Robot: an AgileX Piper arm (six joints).
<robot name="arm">
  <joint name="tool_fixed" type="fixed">
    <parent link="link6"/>
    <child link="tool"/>
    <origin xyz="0 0 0" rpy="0 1.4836 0"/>
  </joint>
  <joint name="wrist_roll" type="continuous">
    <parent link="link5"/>
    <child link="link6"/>
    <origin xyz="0.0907 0 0.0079"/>
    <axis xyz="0.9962 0 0.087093"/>
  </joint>
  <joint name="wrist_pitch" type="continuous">
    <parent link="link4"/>
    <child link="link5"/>
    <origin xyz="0 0 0"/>
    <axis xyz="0 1 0"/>
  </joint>
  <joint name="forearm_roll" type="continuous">
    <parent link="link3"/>
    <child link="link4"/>
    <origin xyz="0.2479 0 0.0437"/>
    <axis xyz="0.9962 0 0.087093"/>
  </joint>
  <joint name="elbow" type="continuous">
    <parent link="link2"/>
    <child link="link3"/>
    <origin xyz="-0.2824 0 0.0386"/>
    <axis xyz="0 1 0"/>
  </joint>
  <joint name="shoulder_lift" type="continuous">
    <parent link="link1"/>
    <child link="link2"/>
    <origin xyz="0 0 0"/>
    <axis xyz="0 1 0"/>
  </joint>
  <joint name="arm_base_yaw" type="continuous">
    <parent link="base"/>
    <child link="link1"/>
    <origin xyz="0 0 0.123"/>
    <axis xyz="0 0 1"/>
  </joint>
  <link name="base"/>
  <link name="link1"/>
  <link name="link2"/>
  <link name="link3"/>
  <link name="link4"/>
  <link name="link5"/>
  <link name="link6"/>
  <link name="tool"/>
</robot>
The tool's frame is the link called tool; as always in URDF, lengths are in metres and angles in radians. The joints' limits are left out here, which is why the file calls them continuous.
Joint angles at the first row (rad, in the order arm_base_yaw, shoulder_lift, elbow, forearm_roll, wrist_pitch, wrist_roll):
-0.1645 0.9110 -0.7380 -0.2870 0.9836 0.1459
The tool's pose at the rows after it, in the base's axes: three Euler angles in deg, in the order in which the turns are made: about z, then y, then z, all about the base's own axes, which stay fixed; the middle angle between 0 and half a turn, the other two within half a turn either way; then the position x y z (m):
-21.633 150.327 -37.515 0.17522 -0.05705 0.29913
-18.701 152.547 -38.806 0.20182 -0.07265 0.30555
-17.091 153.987 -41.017 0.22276 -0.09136 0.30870
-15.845 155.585 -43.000 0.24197 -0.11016 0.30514
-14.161 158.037 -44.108 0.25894 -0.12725 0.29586
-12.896 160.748 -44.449 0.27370 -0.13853 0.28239
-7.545 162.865 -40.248 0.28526 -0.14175 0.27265
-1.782 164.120 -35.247 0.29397 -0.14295 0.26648
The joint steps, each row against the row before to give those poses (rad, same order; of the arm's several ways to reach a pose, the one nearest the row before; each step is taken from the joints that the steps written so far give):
-0.0446 0.1316 -0.0978 0.0292 0.0083 0.0132
-0.0584 0.1221 -0.1094 0.0384 0.0129 0.0014
-0.0586 0.1011 -0.0927 0.0219 0.0101 0.0000
-0.0492 0.0973 -0.0742 0.0182 -0.0003 0.0027
-0.0405 0.0935 -0.0599 0.0263 0.0025 0.0008
-0.0201 0.0821 -0.0401 0.0234 0.0000 0.0015
-0.0034 0.0544 -0.0275 0.0394 -0.0001 0.0024
0.0000 0.0373 -0.0223 0.0339 0.0001 0.0000

